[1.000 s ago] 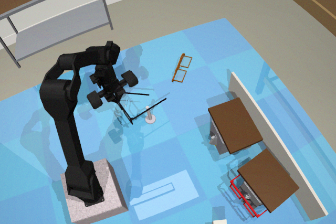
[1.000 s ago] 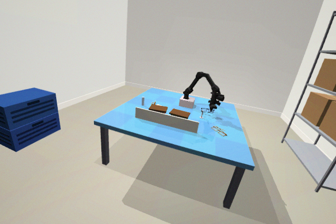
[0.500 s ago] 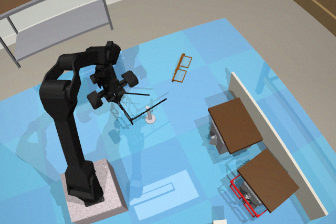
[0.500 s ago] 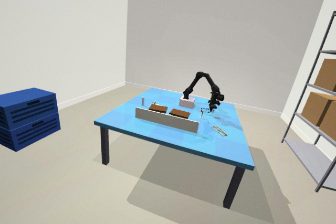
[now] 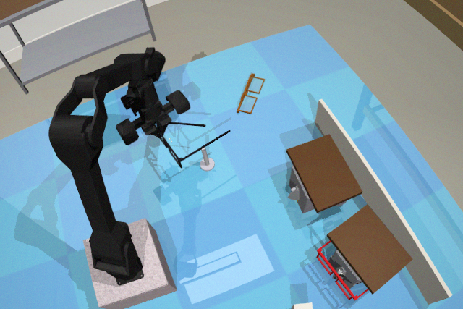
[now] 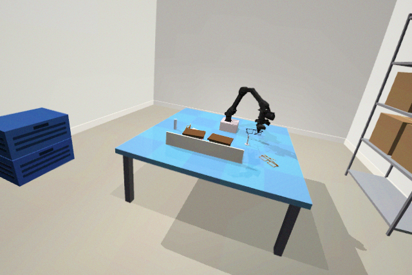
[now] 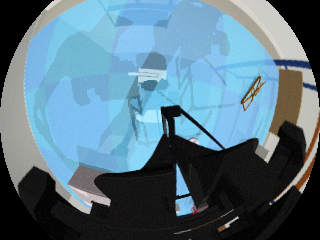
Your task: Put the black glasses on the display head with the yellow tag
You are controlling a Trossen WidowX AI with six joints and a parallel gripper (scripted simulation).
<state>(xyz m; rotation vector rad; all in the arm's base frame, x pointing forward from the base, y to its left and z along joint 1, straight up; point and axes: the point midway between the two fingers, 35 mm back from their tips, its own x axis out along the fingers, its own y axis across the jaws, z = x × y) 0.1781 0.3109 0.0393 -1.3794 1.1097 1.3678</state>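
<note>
The white post is 90 mm ahead of my gripper tip, 80 mm to the right of it and 70 mm below it. From my gripper tip the other things lie so: white board 430 mm ahead, 380 mm to the right, 40 mm below.
</note>
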